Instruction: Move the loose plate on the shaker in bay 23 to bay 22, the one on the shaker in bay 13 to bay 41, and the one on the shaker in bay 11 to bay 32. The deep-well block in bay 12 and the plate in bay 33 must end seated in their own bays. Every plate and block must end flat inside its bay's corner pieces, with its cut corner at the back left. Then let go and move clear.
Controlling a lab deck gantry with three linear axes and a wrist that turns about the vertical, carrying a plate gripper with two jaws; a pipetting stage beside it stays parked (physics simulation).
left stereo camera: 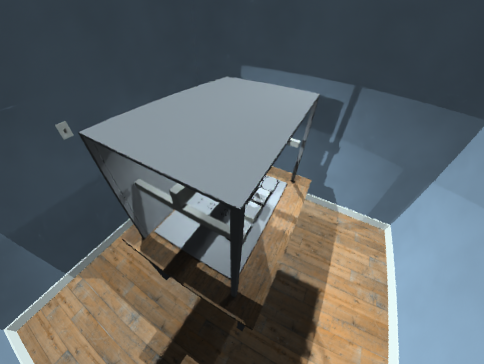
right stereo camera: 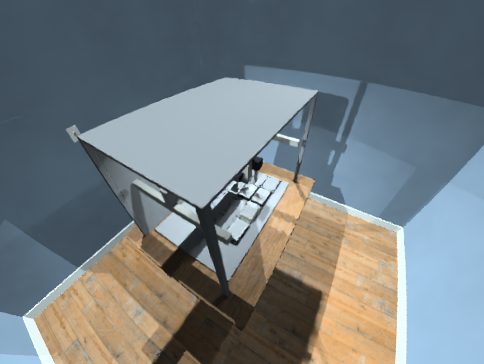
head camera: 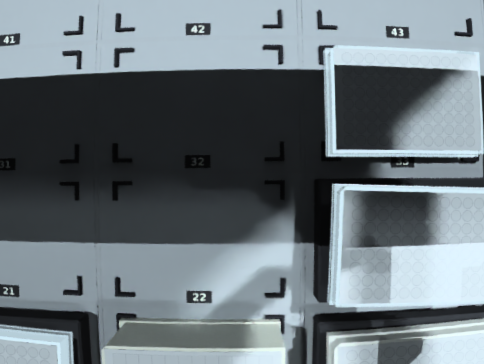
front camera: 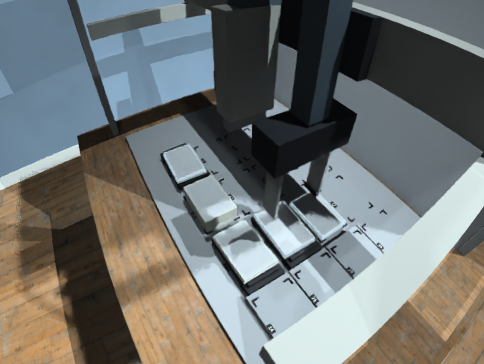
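Where they show: gripper, fingertip midpoint: [front camera: 291, 200]; robot's base, origin of the base link: [right stereo camera: 237, 243] [front camera: 163, 161].
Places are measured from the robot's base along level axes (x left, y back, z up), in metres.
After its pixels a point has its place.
Note:
My gripper [front camera: 293, 205] {x 0.150, y -0.392, z 0.129 m} is open, its two jaws apart with no plate between them, hanging near the bay 23 and 33 plates in the front view; its height is hard to tell. The head view does not show it. One loose plate [front camera: 285, 230] {x 0.143, y -0.400, z 0.037 m} [head camera: 415, 245] {x 0.150, y -0.381, z 0.037 m} sits on the shaker in bay 23, another [front camera: 247, 252] {x 0.043, y -0.400, z 0.037 m} [head camera: 425, 350] {x 0.074, y -0.392, z 0.037 m} on the bay 13 shaker, a third [front camera: 185, 162] {x 0.045, y -0.080, z 0.037 m} [head camera: 32, 347] {x 0.077, y -0.111, z 0.037 m} on the bay 11 shaker. The deep-well block [front camera: 210, 197] {x 0.045, y -0.232, z 0.042 m} [head camera: 195, 352] {x 0.082, y -0.231, z 0.042 m} is in bay 12. The bay 33 plate [front camera: 317, 216] {x 0.245, y -0.402, z 0.014 m} [head camera: 435, 115] {x 0.245, y -0.412, z 0.014 m} lies in its bay.
The parked pipetting stage [front camera: 245, 65] hangs beside the gripper column [front camera: 320, 65] {x 0.132, y -0.412, z 0.418 m}. Bays 22 and 32 show bare corner pieces in the head view; part of bay 41 shows at its left edge. A pale rail [front camera: 380, 280] {x -0.011, y -0.617, z 0.400 m} crosses the front view's lower right.

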